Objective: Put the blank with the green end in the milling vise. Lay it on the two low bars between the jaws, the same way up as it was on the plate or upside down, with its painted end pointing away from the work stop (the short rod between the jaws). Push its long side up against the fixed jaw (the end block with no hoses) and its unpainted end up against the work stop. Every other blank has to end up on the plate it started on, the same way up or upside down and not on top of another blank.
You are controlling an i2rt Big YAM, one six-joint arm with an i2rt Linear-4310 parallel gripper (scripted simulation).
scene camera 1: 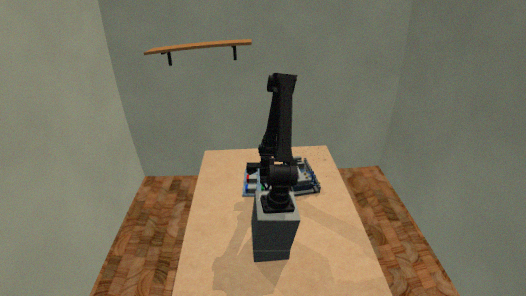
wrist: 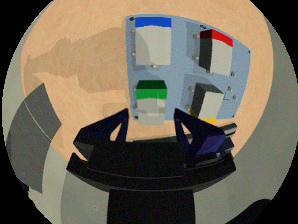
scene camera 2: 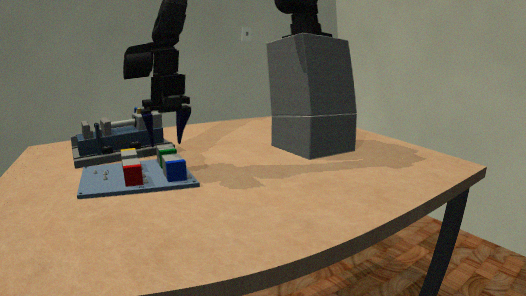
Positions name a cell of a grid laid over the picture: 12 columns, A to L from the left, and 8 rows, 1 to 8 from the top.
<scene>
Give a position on a blue-grey plate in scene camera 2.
C6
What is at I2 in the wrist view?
A red-ended blank.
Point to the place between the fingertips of the gripper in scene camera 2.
D4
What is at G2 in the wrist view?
A blue-ended blank.
</scene>
